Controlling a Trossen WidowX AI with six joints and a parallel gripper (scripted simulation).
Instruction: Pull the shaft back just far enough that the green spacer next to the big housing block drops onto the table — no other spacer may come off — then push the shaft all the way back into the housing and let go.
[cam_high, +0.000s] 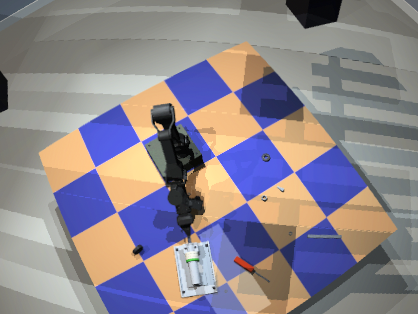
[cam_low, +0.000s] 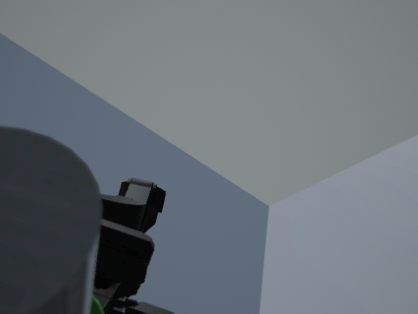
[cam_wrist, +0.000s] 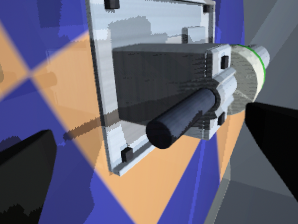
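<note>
Now: the blue-grey shaft 7 cm ahead of my gripper tip and 2 cm to the right of it. The rest, counted from my gripper tip: pale disc (9 cm ahead, 2 cm to the right); then green spacer (12 cm ahead, 3 cm to the right); then black piece (1 cm behind, 24 cm to the right, 5 cm below).
</note>
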